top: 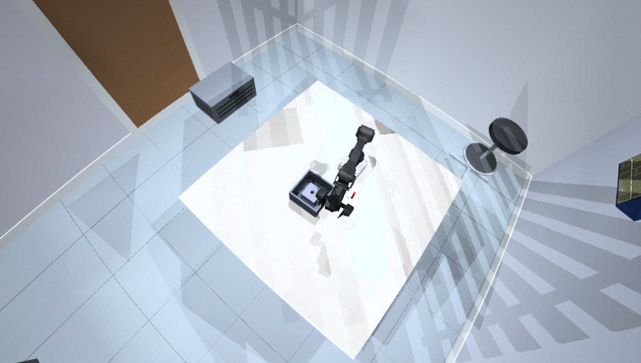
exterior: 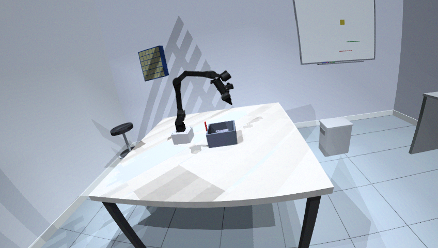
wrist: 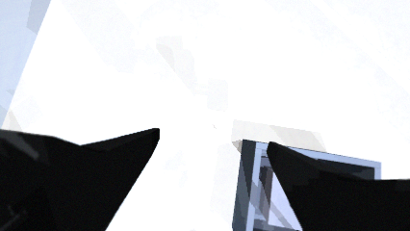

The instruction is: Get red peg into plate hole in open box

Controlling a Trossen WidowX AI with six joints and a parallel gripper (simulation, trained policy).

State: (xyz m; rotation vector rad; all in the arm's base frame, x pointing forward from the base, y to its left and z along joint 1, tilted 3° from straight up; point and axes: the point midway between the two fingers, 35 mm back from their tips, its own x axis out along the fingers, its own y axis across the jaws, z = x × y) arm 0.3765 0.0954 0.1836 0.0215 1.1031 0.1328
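Right now my gripper tip is 23 cm past the red peg, 2 cm to the right of it and 17 cm above it. Round my gripper tip: grey box: 8 cm behind, 17 cm to the right, 18 cm below.
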